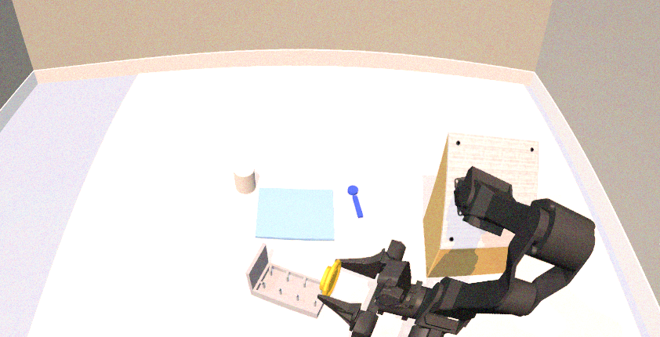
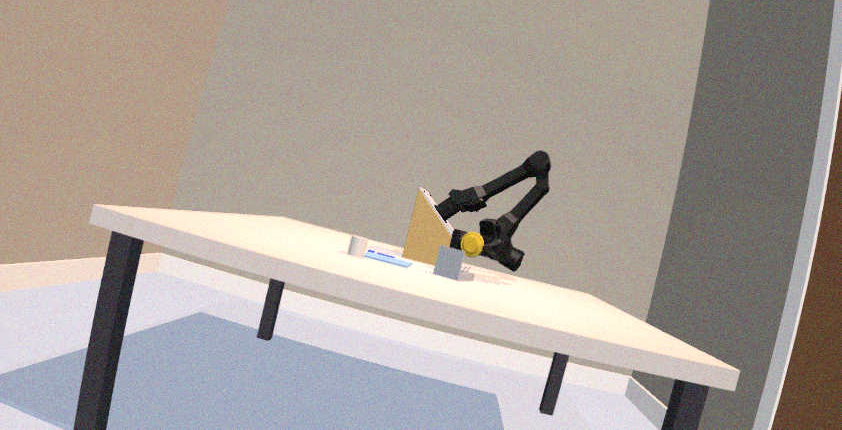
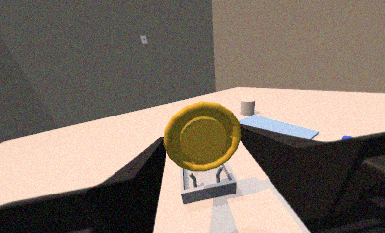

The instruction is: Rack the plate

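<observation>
My gripper tip is now 60 mm short of the grey dish rack, 30 mm to the left of it and 80 mm above it. Round my gripper tip: blue spoon 90 mm behind, 250 mm to the right, 100 mm below; then yellow plate 10 mm behind; then light blue mat 30 mm ahead, 220 mm to the right, 100 mm below.
</observation>
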